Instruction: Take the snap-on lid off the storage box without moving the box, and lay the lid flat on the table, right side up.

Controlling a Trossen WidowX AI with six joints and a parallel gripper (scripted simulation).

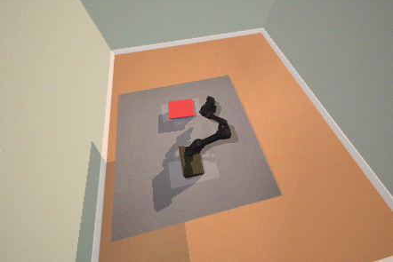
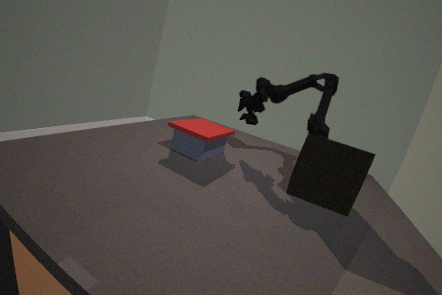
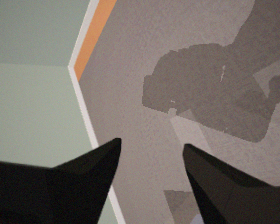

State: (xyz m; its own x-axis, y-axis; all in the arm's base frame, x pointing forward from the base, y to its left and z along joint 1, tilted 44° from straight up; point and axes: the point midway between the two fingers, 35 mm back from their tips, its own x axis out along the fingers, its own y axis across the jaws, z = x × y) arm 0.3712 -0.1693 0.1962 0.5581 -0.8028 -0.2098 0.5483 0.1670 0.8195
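My gripper tip is now 270 mm to the right of the red lid, 60 mm short of it and 50 mm above it. Round my gripper tip: blue storage box (270 mm to the left, 110 mm below, 60 mm ahead).
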